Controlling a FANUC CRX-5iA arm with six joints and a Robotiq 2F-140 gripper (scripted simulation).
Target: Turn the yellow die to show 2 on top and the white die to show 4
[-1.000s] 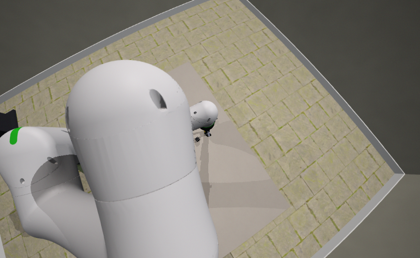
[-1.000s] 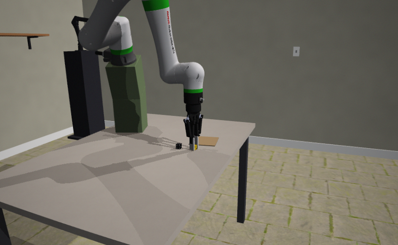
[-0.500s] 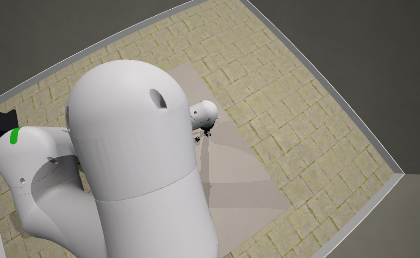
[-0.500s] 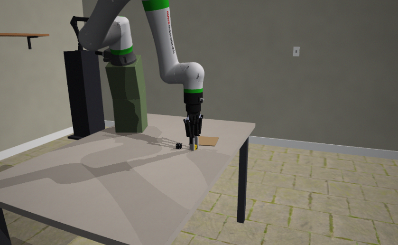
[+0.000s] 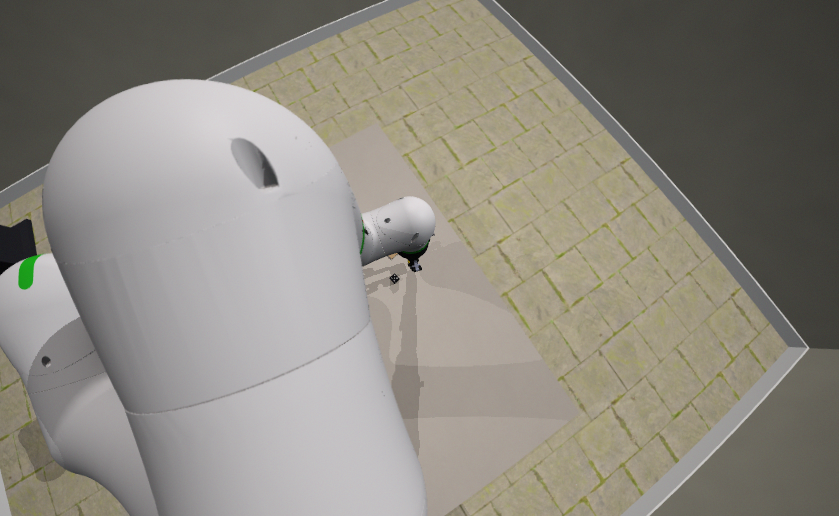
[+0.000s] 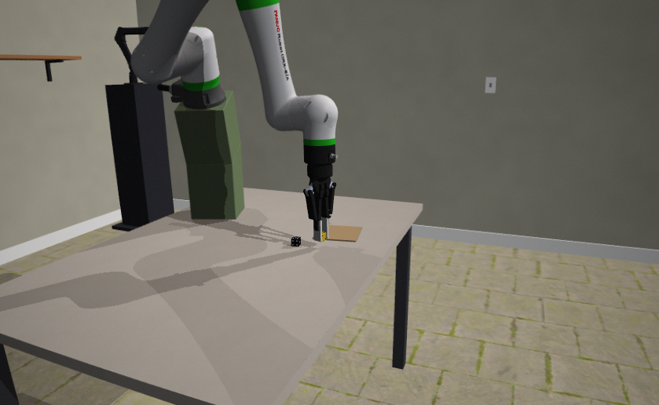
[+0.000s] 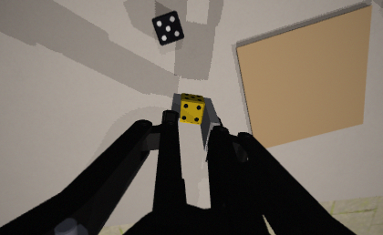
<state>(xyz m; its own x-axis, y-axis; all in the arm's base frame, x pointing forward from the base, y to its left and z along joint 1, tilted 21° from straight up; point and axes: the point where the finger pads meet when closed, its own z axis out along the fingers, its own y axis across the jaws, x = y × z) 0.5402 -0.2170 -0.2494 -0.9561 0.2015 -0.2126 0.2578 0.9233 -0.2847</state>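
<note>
Now: the black die 8 cm behind my hand, 1 cm to the right of it and 5 cm below it. Round my hand: tan mat: 14 cm to the left, 6 cm below; then white die: 8 cm behind, 23 cm to the left, 5 cm below; then yellow die: 2 cm below.
</note>
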